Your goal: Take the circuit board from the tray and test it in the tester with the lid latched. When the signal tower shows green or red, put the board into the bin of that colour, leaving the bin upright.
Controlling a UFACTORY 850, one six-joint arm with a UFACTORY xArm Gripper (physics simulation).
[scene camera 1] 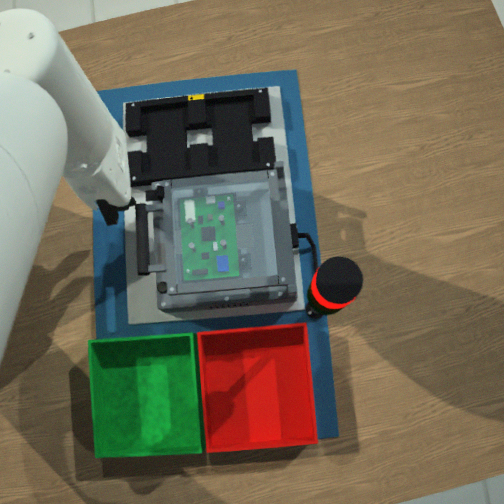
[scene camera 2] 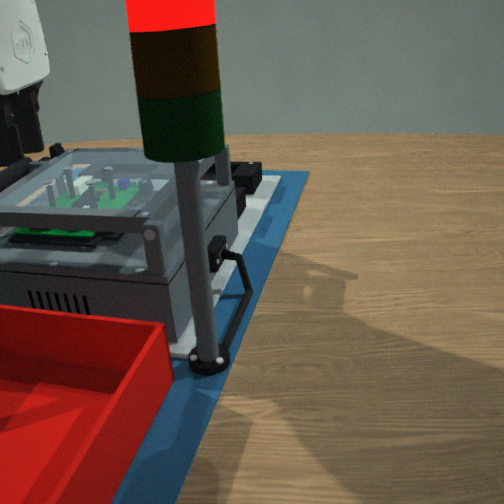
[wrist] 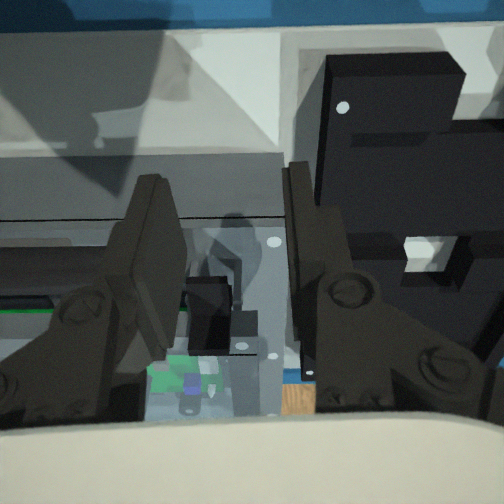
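The green circuit board (scene camera 1: pixel 209 237) lies inside the grey tester (scene camera 1: pixel 225 245) under its shut clear lid; it also shows in the second scene view (scene camera 2: pixel 95 195). The signal tower (scene camera 1: pixel 335 285) glows red at its top band (scene camera 2: pixel 170 15). My gripper (wrist: pixel 225 200) (scene camera 1: pixel 114 207) is open and empty, hovering at the tester's left rear corner, above a small black latch block (wrist: pixel 209 315) and next to the lid's black handle bar (scene camera 1: pixel 142 240). The black tray (scene camera 1: pixel 200 135) behind the tester holds no board. The red bin (scene camera 1: pixel 257 387) and the green bin (scene camera 1: pixel 145 395) stand upright.
All items sit on a blue mat (scene camera 1: pixel 310 150) on the wooden table. The tower's cable (scene camera 2: pixel 240 280) loops to the tester's right side. My white arm (scene camera 1: pixel 45 130) covers the left part of the scene.
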